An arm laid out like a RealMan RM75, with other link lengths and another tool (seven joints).
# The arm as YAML. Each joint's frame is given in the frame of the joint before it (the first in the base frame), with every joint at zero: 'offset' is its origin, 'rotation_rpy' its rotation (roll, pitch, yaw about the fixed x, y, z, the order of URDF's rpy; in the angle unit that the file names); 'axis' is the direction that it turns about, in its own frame. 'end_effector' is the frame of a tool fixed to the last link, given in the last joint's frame.
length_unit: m
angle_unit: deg
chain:
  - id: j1
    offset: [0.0, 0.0, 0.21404]
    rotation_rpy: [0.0, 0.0, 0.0]
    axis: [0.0, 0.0, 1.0]
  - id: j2
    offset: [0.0, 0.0, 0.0]
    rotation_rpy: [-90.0, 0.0, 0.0]
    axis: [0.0, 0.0, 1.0]
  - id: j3
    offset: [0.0, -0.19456, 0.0]
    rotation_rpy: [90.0, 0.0, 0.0]
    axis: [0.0, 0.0, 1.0]
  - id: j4
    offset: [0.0, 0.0, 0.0]
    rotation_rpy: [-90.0, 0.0, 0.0]
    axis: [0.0, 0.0, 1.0]
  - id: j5
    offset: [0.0, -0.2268, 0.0]
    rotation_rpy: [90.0, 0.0, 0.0]
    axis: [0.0, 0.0, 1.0]
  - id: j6
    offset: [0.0, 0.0, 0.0]
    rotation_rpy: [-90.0, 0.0, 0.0]
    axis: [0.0, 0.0, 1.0]
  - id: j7
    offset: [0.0, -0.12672, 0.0]
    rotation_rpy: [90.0, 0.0, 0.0]
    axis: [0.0, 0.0, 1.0]
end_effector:
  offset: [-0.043, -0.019, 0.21]
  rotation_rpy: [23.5, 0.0, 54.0]
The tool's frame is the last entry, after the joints.
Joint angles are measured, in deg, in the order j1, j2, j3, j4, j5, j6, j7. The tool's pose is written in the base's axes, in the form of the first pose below.
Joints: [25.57, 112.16, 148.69, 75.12, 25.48, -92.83, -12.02]
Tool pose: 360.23, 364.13, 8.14, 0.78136, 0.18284, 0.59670, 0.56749, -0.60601, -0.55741
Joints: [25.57, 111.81, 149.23, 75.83, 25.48, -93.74, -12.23]
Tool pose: 359.46, 362.78, 13.37, 0.77873, 0.18310, 0.60004, 0.57086, -0.60350, -0.55670
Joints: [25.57, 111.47, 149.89, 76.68, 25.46, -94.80, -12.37]
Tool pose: 358.37, 361.09, 19.05, 0.77690, 0.18156, 0.60288, 0.57291, -0.60101, -0.55728
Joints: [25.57, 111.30, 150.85, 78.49, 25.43, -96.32, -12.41]
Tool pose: 355.31, 359.70, 27.44, 0.77319, 0.17839, 0.60856, 0.57788, -0.59345, -0.56024
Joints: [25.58, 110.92, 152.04, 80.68, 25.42, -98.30, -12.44]
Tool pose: 351.68, 357.34, 38.41, 0.76806, 0.17393, 0.61631, 0.58410, -0.58481, -0.56287
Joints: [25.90, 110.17, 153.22, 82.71, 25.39, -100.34, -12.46]
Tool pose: 347.20, 356.18, 51.10, 0.75991, 0.17166, 0.62695, 0.59433, -0.57410, -0.56319
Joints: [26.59, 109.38, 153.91, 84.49, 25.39, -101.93, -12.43]
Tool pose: 340.88, 358.25, 62.72, 0.74730, 0.17691, 0.64051, 0.61178, -0.55941, -0.55927
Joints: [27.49, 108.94, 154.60, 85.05, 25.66, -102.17, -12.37]
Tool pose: 334.60, 365.07, 69.82, 0.74177, 0.17974, 0.64613, 0.62372, -0.53896, -0.56612
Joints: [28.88, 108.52, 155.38, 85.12, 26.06, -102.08, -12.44]
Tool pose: 325.48, 375.26, 75.70, 0.73745, 0.18882, 0.64847, 0.63743, -0.51195, -0.57584
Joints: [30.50, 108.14, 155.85, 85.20, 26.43, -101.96, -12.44]
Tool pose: 314.25, 386.44, 80.62, 0.73090, 0.20362, 0.65140, 0.65361, -0.48353, -0.58224
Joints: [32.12, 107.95, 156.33, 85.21, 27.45, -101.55, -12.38]
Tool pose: 299.41, 399.65, 84.24, 0.72745, 0.22251, 0.64908, 0.66794, -0.44617, -0.59564
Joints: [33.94, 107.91, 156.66, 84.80, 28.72, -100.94, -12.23]
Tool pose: 281.53, 413.77, 84.85, 0.72741, 0.24730, 0.64009, 0.67745, -0.40730, -0.61251
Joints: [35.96, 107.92, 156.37, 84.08, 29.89, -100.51, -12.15]
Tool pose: 261.57, 426.23, 81.15, 0.72395, 0.28489, 0.62828, 0.68735, -0.37544, -0.62177
